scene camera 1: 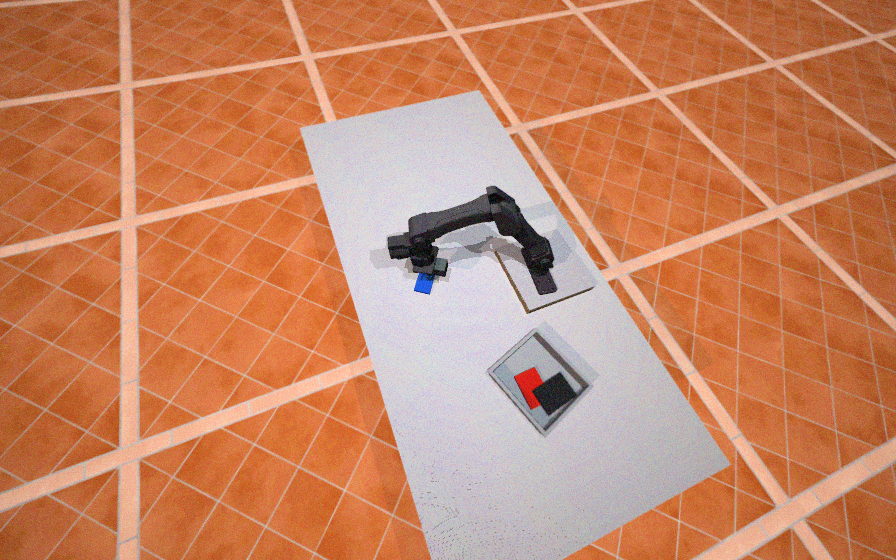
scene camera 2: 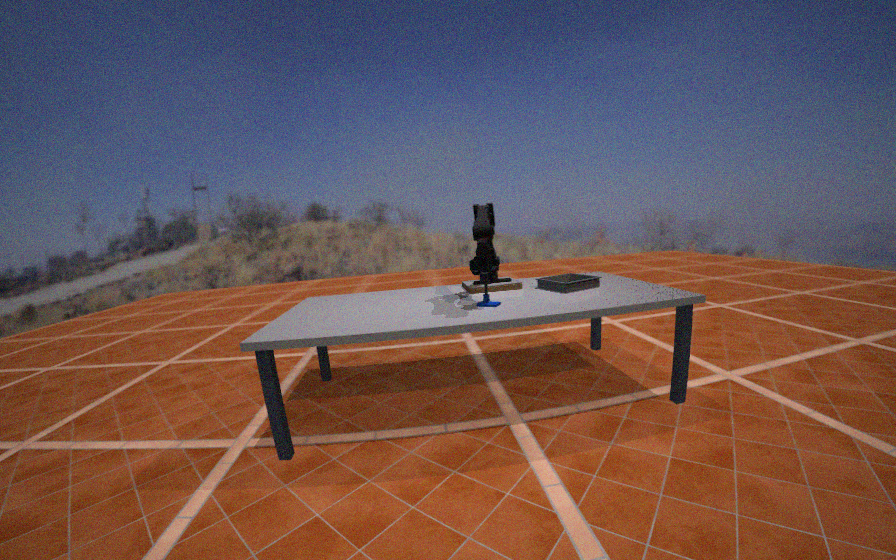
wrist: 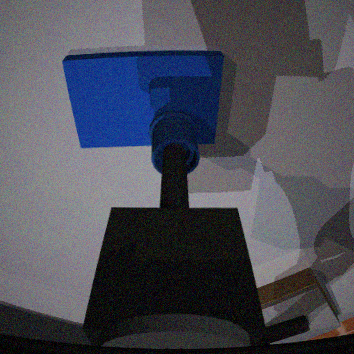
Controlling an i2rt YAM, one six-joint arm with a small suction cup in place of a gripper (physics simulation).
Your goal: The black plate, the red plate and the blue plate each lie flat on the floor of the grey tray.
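Frame: origin at the arm's base, x up, y ahead, z left, level; metres.
Seen in the pictures: end effector, tool point: point(scene camera 1: 430, 277) point(scene camera 2: 486, 300) point(wrist: 174, 133); arm's base, origin of the base link: point(scene camera 1: 538, 269) point(scene camera 2: 492, 282).
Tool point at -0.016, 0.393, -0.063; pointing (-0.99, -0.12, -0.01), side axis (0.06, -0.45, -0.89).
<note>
Pixels of each thing's top centre, then the offset from my tool point to it, as dx, dy, dz. Level surfaces: height alone.
- blue plate, middle of its top: point(wrist: 144, 104) point(scene camera 1: 424, 281) point(scene camera 2: 488, 302) -0.006, +0.022, +0.008
- grey tray, middle of its top: point(scene camera 1: 540, 378) point(scene camera 2: 568, 277) +0.034, -0.254, +0.436
- red plate, middle of its top: point(scene camera 1: 533, 387) -0.002, -0.232, +0.453
- black plate, middle of its top: point(scene camera 1: 556, 392) +0.014, -0.292, +0.485
- table top, its level: dx -0.016
The blue plate point(scene camera 1: 424, 285) point(scene camera 2: 489, 303) point(wrist: 105, 102) lies flat on the white table, left of the arm's base and far from the tray. My suction cup point(wrist: 174, 140) point(scene camera 2: 486, 292) hangs low over the plate's near right part and holds nothing; I cannot tell whether it touches the plate. In scene camera 1 the wrist hides the cup. The grey tray point(scene camera 1: 518, 401) point(scene camera 2: 568, 283) stands near the front right of the table. The red plate point(scene camera 1: 528, 383) lies flat on the tray's floor. The black plate point(scene camera 1: 554, 392) lies beside it and overlaps one corner of it.
The arm's base stands on a thin brown-edged board point(scene camera 1: 570, 275) point(scene camera 2: 496, 287) point(wrist: 288, 286) between the blue plate and the tray. The table top point(scene camera 1: 401, 156) ends close to the tray's right side. Orange tiled floor lies all around.
</note>
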